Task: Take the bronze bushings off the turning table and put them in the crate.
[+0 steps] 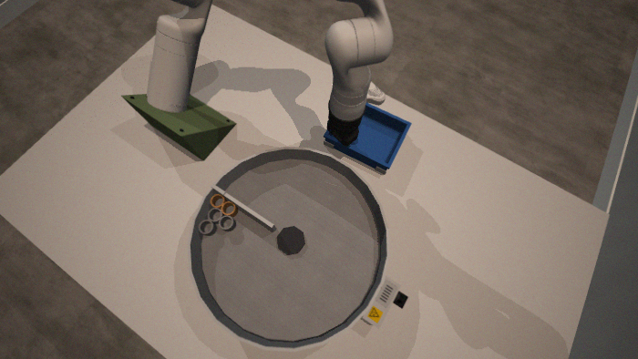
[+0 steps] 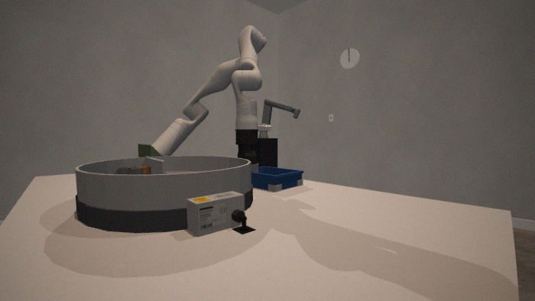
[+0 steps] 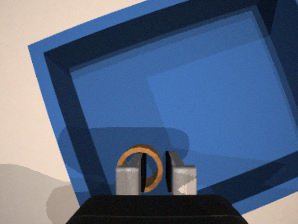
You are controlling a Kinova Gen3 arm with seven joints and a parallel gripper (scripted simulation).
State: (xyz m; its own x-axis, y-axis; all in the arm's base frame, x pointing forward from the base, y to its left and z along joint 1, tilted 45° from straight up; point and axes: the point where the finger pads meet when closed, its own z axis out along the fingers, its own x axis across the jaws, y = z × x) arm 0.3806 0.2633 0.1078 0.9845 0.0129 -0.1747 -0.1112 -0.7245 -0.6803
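The blue crate is 40 mm to the left of my hand and 30 mm ahead of it. Round my hand: round turning table (300 mm to the right, 80 mm ahead, 20 mm above).
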